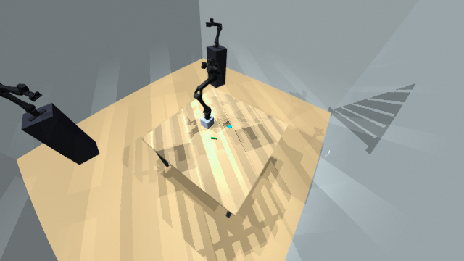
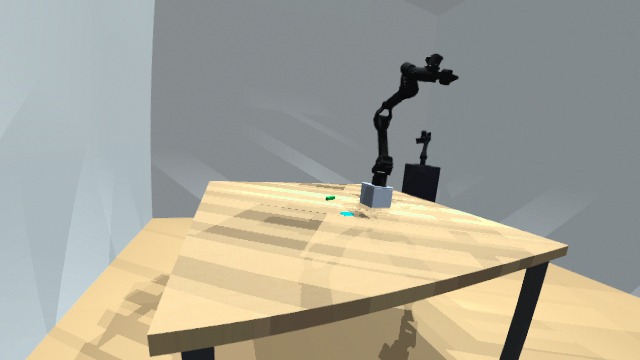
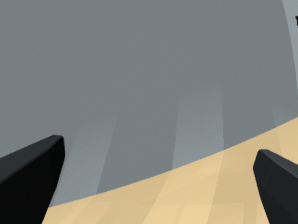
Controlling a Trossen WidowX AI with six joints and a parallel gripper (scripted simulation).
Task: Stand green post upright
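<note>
My gripper tip is now 64 cm above the green post, 45 cm short of it and 26 cm to the left of it. Also, from my gripper tip: cyan circle: 65 cm below, 44 cm ahead.
</note>
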